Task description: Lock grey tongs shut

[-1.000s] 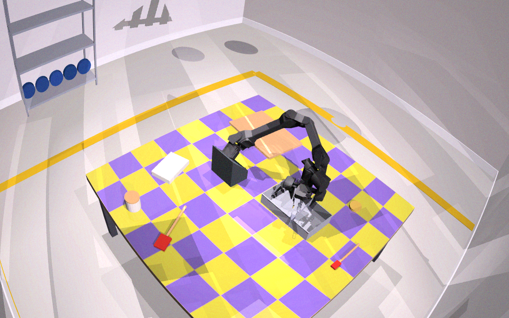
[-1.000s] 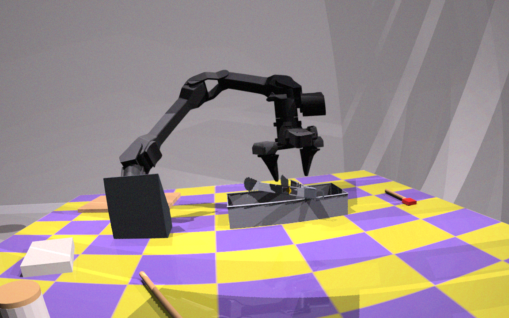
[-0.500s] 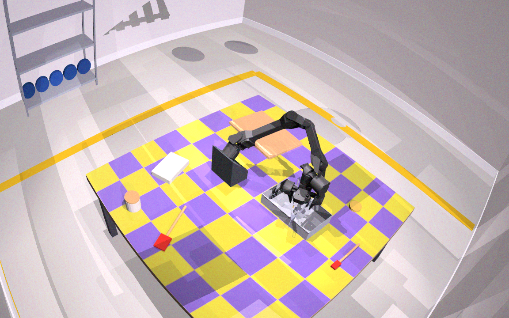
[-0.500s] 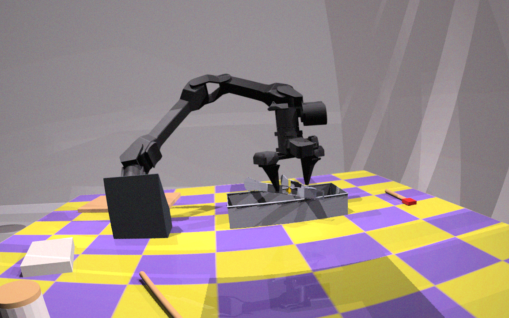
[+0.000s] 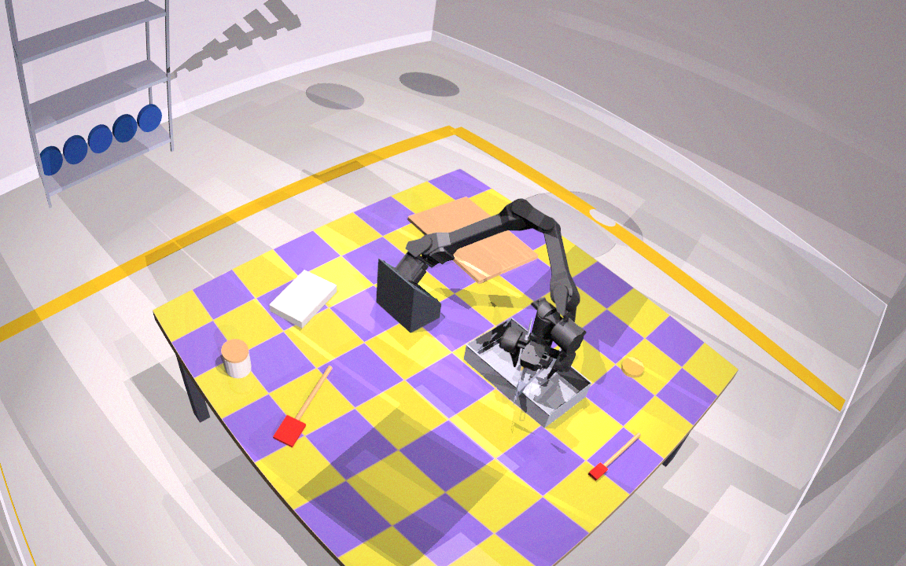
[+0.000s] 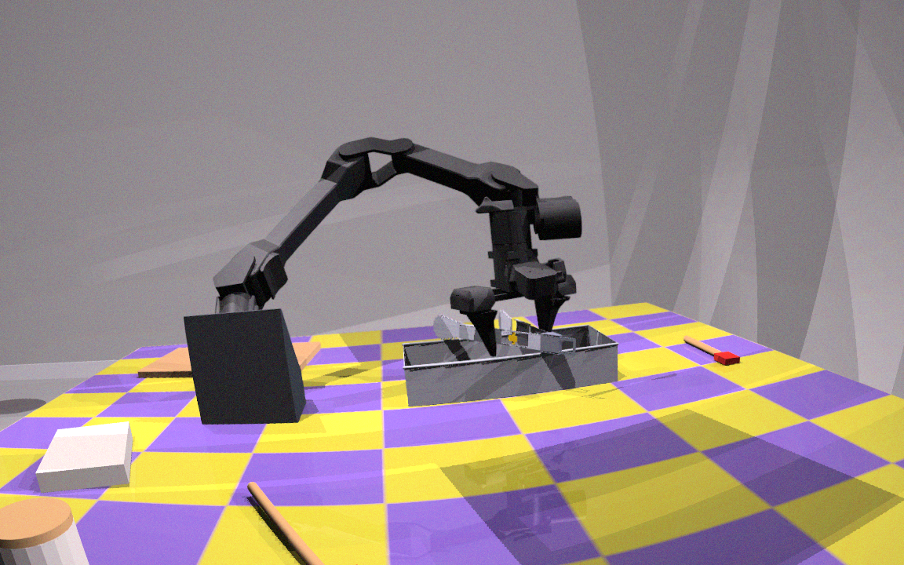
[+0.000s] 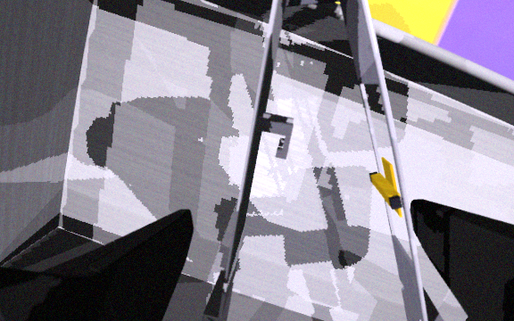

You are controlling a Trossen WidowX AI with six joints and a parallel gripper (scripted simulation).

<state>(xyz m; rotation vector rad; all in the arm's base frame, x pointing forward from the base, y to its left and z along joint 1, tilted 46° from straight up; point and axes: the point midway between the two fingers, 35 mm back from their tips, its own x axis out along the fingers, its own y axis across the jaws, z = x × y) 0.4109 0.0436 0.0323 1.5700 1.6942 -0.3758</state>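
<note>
The roasting tin lies 20 mm below my gripper tip, 20 mm behind it and 10 mm to the left of it. From my gripper tip the other things lie so: white block (610 mm behind, 250 mm to the right, 40 mm below); capped jar (560 mm to the right, 520 mm behind, 20 mm below); wooden board (510 mm behind, 340 mm to the left, 40 mm below).
</note>
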